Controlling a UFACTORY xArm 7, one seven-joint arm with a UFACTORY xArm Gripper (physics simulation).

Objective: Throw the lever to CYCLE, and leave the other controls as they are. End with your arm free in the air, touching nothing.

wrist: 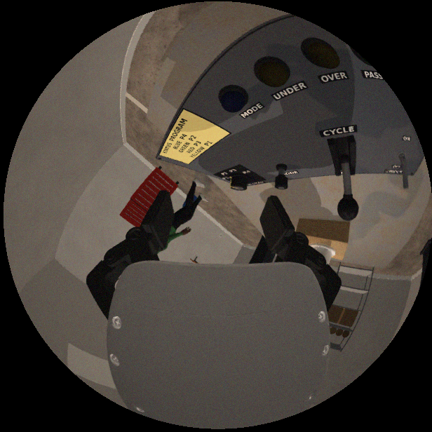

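Observation:
The lever (347,182) with a black ball knob sits in a dark slot on the grey control panel (300,130), at the right of the wrist view. The label CYCLE (338,131) stands at the slot's far end. The lever's arm points out of the panel, away from that label; its exact position in the slot is hard to tell. My gripper (218,204) is open and empty. Its fingers are to the left of the lever's knob and apart from it. The label at the near end of the slot is hidden.
A rotary knob (239,183), a small black knob (281,177) and a toggle (404,170) are on the panel. Round lamps (271,71) and a yellow program card (196,136) are farther up. A wooden box (324,230), a wire rack, a red slatted object (149,197) and a person are beyond.

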